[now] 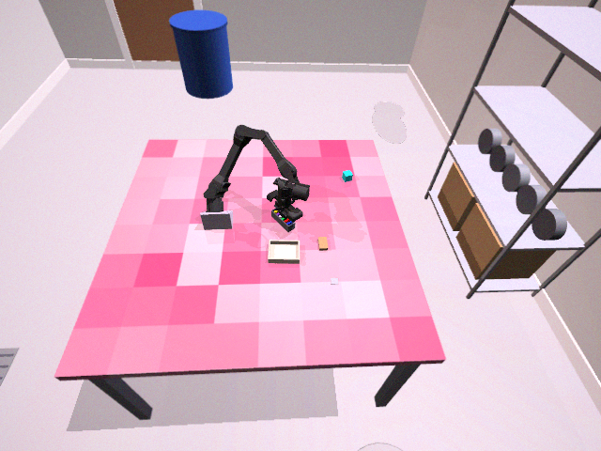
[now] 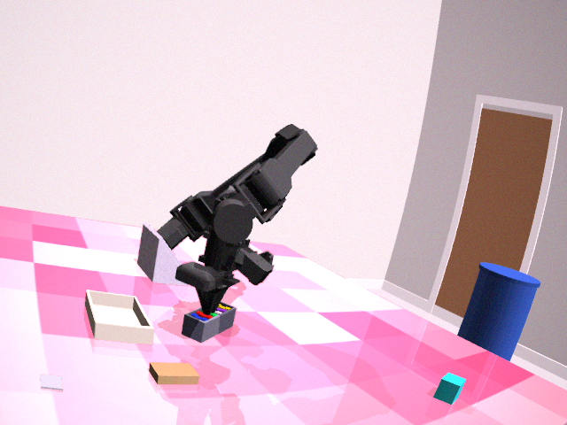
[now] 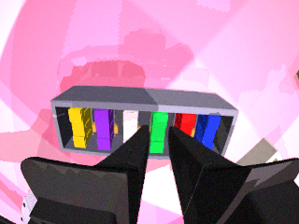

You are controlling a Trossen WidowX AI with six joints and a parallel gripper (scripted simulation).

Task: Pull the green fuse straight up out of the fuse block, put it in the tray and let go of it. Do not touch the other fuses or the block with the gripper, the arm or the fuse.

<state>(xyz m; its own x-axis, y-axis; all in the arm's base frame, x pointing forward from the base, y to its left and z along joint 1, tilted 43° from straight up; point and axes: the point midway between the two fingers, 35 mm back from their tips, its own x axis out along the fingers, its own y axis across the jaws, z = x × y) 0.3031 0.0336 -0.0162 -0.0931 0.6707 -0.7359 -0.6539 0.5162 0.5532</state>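
Right now my gripper tip is 10 mm above the green fuse. Round my gripper tip: cream tray: 10 mm ahead, 170 mm to the right, 30 mm below; then orange block: 170 mm ahead, 120 mm to the right, 30 mm below; then cyan cube: 310 mm ahead, 330 mm to the left, 10 mm below.
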